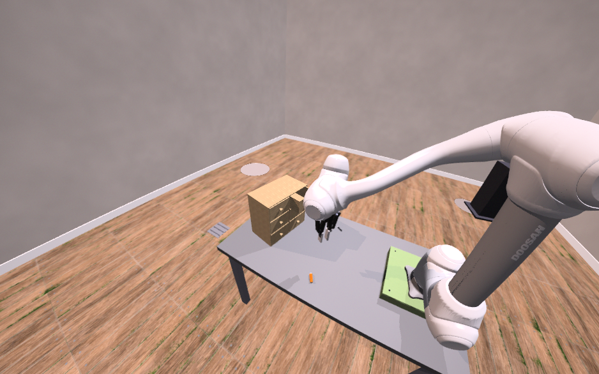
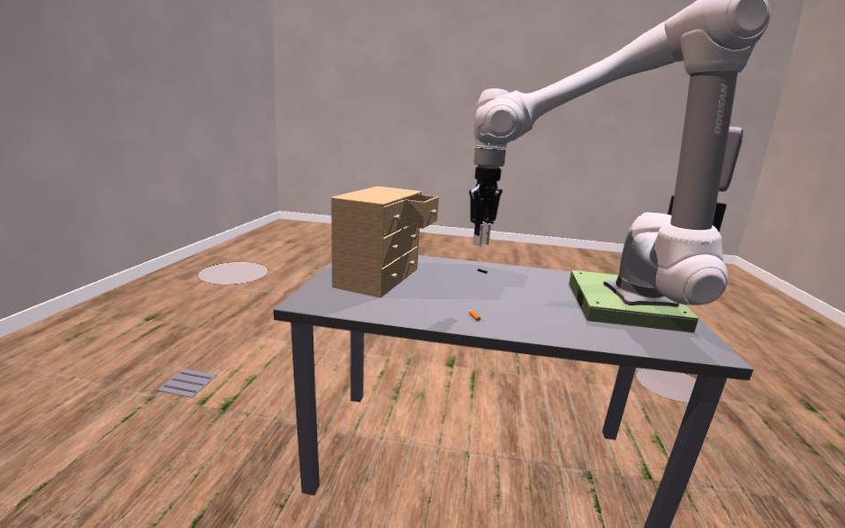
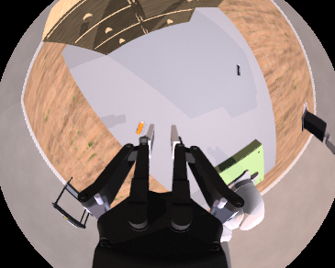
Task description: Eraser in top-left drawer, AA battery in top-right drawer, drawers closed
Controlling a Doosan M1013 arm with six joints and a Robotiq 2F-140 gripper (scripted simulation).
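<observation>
The orange AA battery lies 22 cm below my hand, 11 cm to the left of it and 2 cm ahead of it. From my hand the other things lie so: small dark object: 31 cm to the right, 22 cm below, 8 cm behind; then eraser: 35 cm ahead, 17 cm to the right, 2 cm below.
</observation>
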